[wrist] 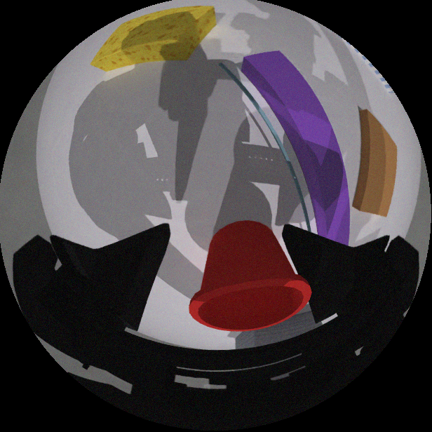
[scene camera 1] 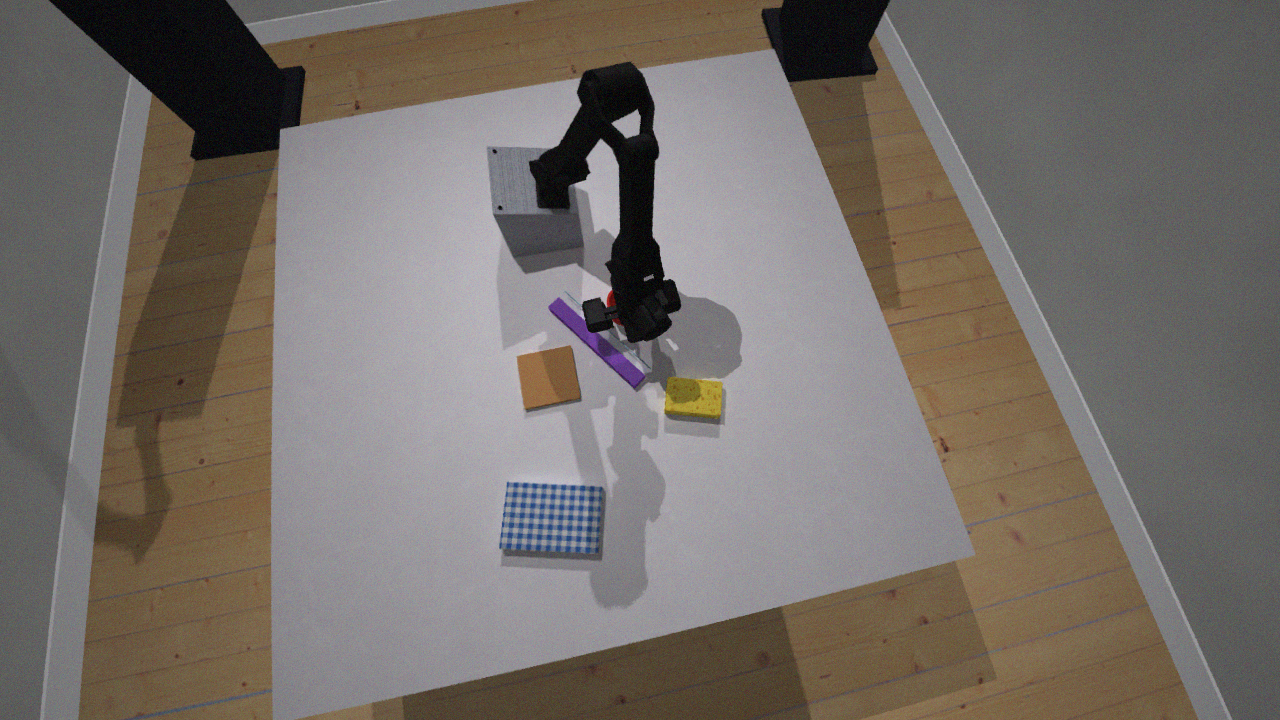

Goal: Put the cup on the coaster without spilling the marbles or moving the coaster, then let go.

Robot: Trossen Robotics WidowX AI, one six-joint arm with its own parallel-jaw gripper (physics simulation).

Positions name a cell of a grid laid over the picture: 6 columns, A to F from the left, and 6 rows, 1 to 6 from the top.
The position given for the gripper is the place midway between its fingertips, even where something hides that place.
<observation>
gripper: wrist D4; scene camera 1 C3
orange-brown square coaster: wrist F3; scene camera 1 C4
purple bar: wrist E2; scene camera 1 C3
</observation>
